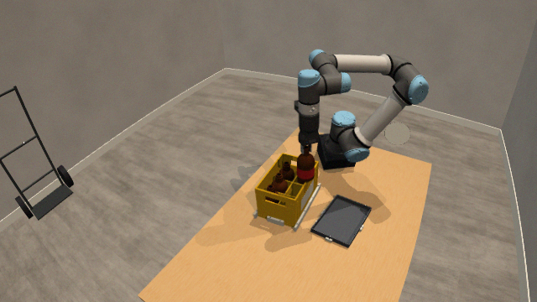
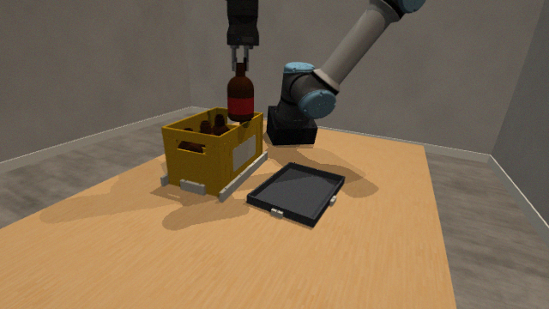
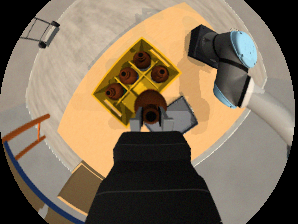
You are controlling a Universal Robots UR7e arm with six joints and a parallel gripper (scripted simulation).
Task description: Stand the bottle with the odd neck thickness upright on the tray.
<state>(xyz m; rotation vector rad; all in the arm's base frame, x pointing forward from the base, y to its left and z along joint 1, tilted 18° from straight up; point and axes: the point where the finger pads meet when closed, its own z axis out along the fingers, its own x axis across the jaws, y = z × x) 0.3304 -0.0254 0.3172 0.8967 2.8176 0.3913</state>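
The bottle is 7 cm below my hand. The rest, counted from my hand: yellow crate: 26 cm below, 8 cm to the right, 1 cm ahead; dark tray: 33 cm below, 19 cm to the left, 2 cm behind.
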